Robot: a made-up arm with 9 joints. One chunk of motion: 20 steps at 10 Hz.
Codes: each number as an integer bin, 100 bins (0 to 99) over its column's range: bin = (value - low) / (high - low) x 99, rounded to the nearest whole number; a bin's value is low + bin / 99 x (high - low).
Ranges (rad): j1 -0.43..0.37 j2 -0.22..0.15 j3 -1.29..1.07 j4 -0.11..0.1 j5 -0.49..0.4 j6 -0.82..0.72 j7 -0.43..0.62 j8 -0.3..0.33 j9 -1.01..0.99
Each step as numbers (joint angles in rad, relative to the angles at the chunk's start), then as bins.
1 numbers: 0.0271 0.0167 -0.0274 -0.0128 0.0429 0.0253 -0.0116 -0.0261 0.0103
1 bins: 57 63 53 46 59 54 39 43 51
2 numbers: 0.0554 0.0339 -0.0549 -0.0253 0.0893 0.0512 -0.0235 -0.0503 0.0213
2 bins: 60 68 52 40 64 56 38 39 51
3 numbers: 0.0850 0.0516 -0.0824 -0.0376 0.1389 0.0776 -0.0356 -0.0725 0.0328
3 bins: 64 73 51 34 70 58 37 36 52
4 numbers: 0.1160 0.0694 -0.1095 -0.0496 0.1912 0.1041 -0.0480 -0.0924 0.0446
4 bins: 68 77 50 28 76 59 36 33 52
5 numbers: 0.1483 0.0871 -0.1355 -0.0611 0.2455 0.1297 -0.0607 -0.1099 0.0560
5 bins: 72 82 48 23 82 61 35 30 53
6 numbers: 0.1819 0.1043 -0.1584 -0.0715 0.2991 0.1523 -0.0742 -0.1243 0.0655
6 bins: 76 87 47 18 88 63 34 28 53
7 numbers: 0.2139 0.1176 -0.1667 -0.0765 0.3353 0.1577 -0.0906 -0.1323 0.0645
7 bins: 80 90 47 16 92 63 32 26 53
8 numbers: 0.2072 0.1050 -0.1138 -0.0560 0.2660 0.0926 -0.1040 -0.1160 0.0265
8 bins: 79 87 49 25 84 59 31 29 51
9 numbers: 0.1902 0.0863 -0.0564 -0.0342 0.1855 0.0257 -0.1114 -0.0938 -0.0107
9 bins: 77 82 52 36 75 54 30 32 49
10 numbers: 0.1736 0.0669 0.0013 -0.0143 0.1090 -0.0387 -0.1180 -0.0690 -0.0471
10 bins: 75 77 54 45 67 50 29 36 48
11 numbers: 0.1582 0.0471 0.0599 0.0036 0.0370 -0.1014 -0.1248 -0.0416 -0.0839
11 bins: 73 71 57 54 59 46 29 41 46
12 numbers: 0.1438 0.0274 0.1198 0.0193 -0.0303 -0.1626 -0.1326 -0.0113 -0.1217
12 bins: 71 66 59 61 51 42 28 45 44
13 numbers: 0.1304 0.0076 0.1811 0.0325 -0.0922 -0.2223 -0.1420 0.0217 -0.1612
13 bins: 69 61 62 67 44 38 27 51 42
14 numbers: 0.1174 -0.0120 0.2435 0.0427 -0.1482 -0.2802 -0.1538 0.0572 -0.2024
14 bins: 68 56 64 72 38 35 26 56 40
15 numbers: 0.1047 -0.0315 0.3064 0.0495 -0.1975 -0.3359 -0.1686 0.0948 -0.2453
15 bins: 66 50 67 75 33 31 25 62 38
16 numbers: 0.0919 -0.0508 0.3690 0.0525 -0.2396 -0.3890 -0.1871 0.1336 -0.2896
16 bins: 65 45 70 77 28 28 23 68 36
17 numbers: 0.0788 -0.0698 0.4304 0.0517 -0.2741 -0.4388 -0.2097 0.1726 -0.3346
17 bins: 63 40 72 76 24 25 21 74 33
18 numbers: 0.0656 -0.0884 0.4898 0.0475 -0.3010 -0.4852 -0.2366 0.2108 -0.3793
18 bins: 61 35 75 74 21 22 18 80 31
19 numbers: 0.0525 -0.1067 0.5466 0.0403 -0.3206 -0.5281 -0.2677 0.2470 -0.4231
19 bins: 60 30 77 71 19 19 15 86 29
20 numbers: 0.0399 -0.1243 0.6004 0.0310 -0.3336 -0.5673 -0.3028 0.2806 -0.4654
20 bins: 58 26 79 66 17 16 12 91 27
